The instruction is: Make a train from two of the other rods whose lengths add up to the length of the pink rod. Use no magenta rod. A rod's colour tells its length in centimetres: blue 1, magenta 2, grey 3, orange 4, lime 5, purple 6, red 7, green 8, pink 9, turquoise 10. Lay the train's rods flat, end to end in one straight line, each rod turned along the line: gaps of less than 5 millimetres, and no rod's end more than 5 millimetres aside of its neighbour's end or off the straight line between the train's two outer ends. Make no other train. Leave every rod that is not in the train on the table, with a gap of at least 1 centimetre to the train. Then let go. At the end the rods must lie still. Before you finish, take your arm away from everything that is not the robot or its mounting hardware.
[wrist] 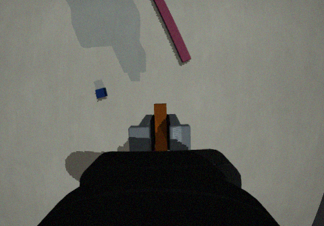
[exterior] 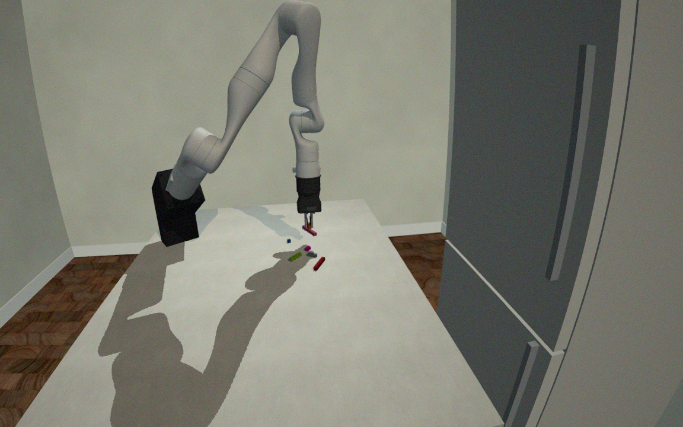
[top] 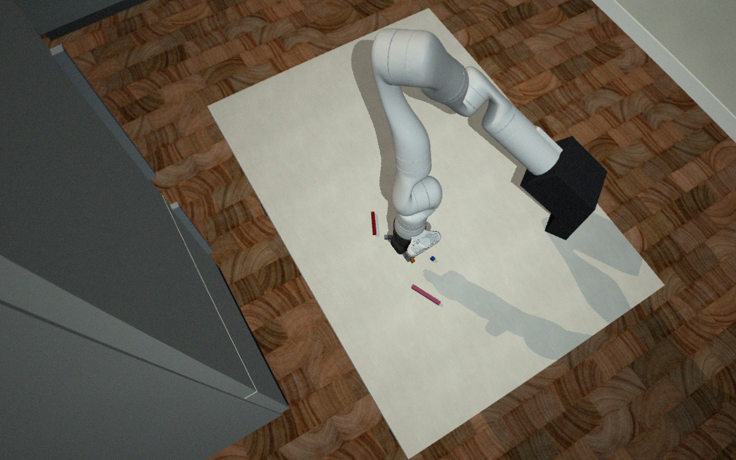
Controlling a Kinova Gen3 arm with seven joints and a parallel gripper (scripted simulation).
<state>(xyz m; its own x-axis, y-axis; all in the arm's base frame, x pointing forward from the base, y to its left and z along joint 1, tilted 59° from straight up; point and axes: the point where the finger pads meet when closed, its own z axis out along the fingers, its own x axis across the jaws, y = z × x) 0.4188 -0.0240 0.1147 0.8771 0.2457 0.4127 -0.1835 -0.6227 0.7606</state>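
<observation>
Right now my hand is 30 mm short of the pink rod, 100 mm to the right of it and 70 mm above it. Round my hand: blue rod: 60 mm behind, 40 mm to the left, 70 mm below; then orange rod: 10 mm below; then magenta rod: 20 mm behind, 40 mm to the right, 70 mm below.
</observation>
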